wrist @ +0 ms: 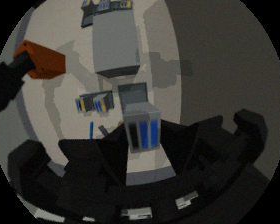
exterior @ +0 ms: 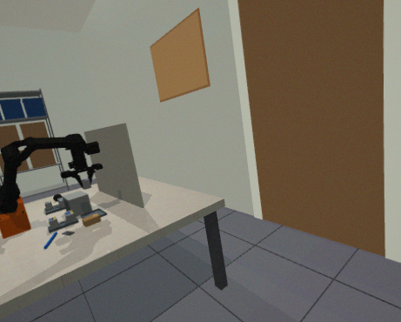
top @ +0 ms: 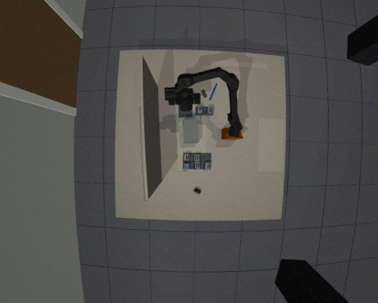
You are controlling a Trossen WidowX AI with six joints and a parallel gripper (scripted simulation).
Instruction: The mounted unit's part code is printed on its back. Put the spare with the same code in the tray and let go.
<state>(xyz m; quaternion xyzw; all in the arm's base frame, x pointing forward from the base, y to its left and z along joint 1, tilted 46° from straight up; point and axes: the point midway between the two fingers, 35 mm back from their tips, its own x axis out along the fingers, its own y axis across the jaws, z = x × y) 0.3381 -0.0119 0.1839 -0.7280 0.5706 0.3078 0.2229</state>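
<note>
Now: the dark tray 16 cm below my gripper tip. From my gripper tip the other things lie so: brown block 2 cm behind, 10 cm to the right, 15 cm below; then grey mounted unit 7 cm behind, 17 cm to the left, 11 cm below; then module holder 14 cm behind, 1 cm to the right, 16 cm below.
</note>
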